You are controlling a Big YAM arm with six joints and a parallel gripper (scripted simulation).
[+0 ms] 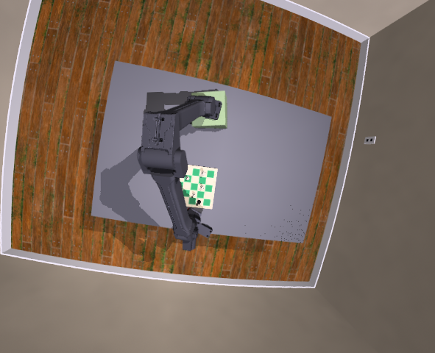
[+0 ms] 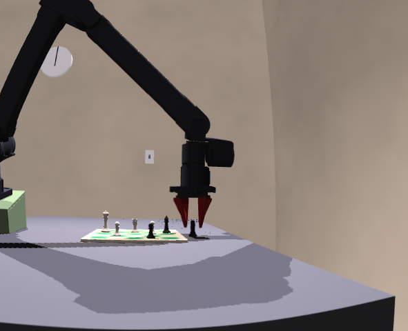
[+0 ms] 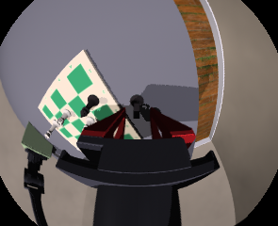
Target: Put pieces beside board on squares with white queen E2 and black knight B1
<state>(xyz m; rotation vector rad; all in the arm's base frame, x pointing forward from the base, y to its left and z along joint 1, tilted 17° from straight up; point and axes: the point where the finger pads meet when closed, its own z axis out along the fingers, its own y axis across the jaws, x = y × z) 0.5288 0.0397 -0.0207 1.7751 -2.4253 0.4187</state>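
The green-and-cream chessboard lies 140 mm behind my hand, 30 mm below it and 10 mm to the right of it.
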